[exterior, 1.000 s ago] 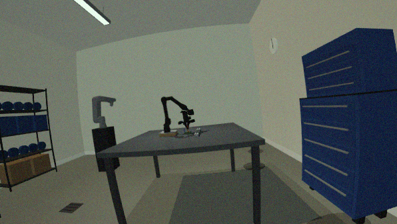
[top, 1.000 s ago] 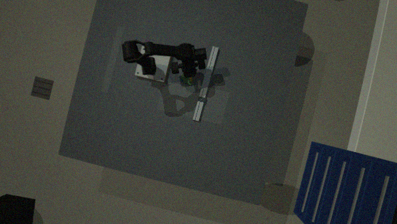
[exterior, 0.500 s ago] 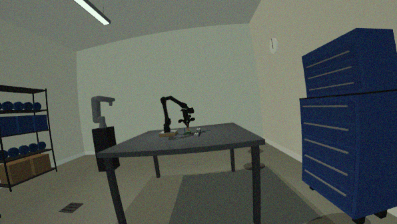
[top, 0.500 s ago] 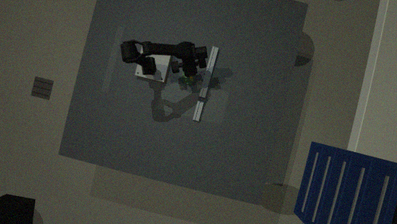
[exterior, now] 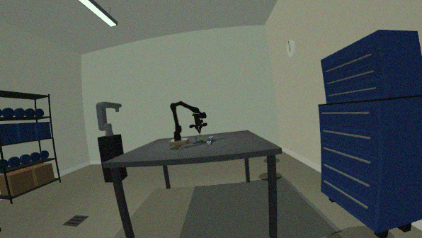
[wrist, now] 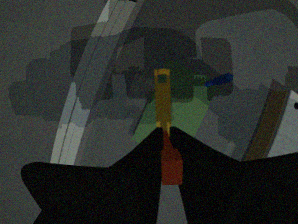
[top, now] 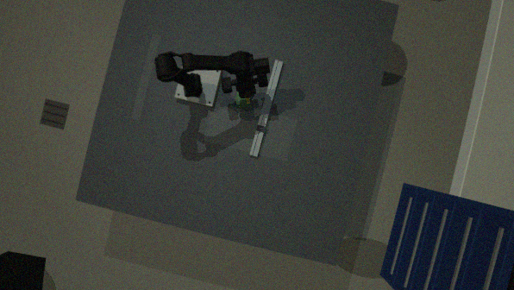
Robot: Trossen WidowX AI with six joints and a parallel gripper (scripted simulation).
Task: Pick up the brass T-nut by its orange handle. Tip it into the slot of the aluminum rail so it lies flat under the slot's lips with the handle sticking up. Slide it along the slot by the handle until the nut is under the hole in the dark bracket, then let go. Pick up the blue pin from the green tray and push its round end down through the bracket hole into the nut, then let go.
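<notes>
The blue pin lies 40 mm behind my gripper tip, 60 mm to the right of it and 60 mm below it. Round my gripper tip: brass T-nut: 10 mm ahead, 20 mm to the right; green tray: 30 mm behind, 30 mm to the right, 80 mm below.
</notes>
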